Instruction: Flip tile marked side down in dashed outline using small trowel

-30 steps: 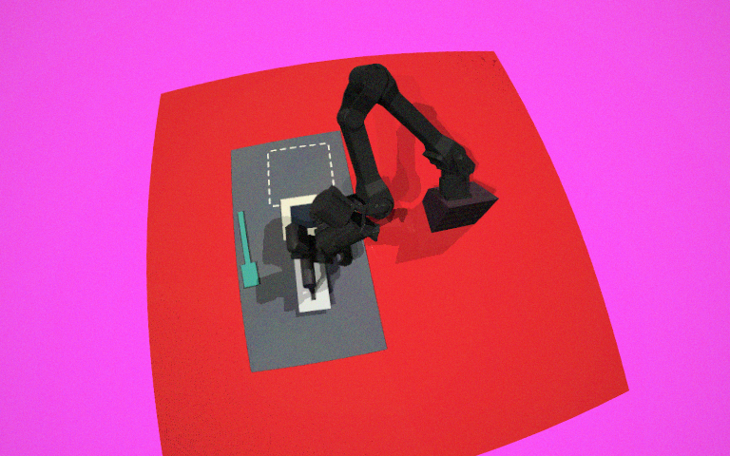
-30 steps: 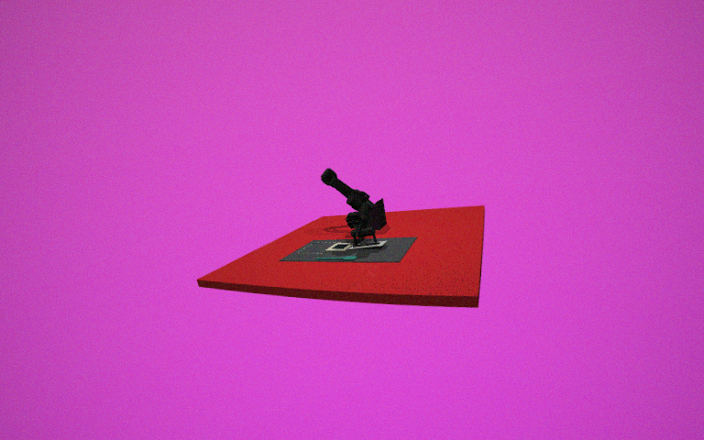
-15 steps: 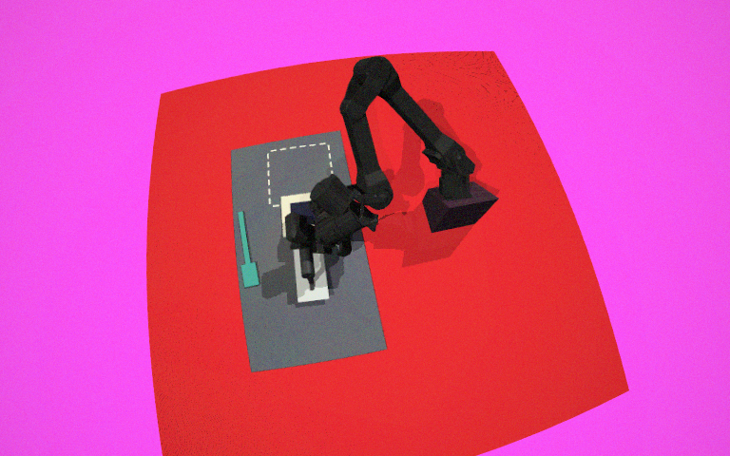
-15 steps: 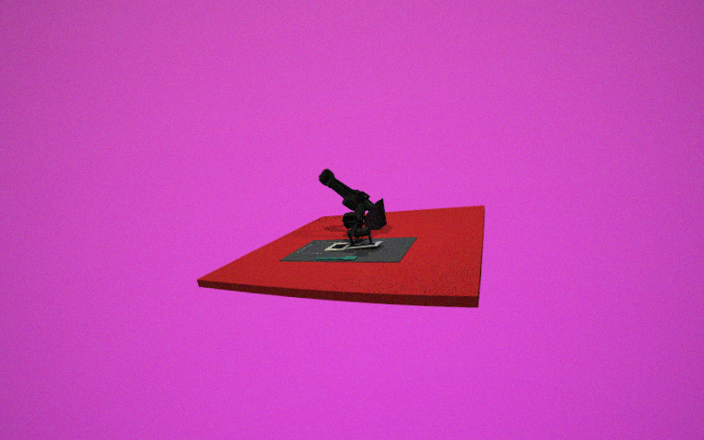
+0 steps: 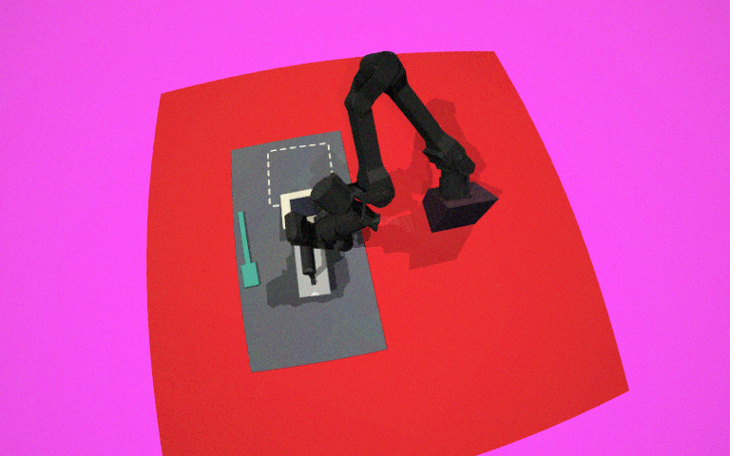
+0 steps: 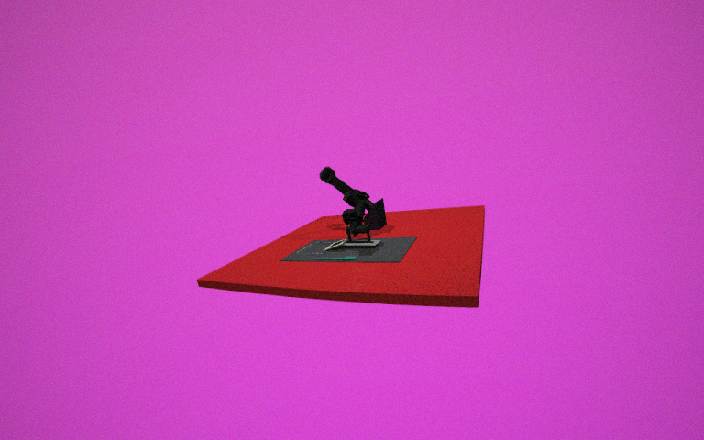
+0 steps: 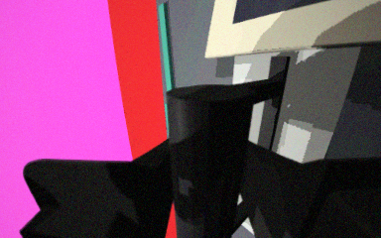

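Now: the grey mat 1 cm ahead of my gripper tip, 4 cm to the right of it and 9 cm below it. Also, from my gripper tip: teal trowel: 14 cm ahead, 1 cm to the right, 7 cm below; then tile: 2 cm behind, 12 cm to the right, 5 cm below.
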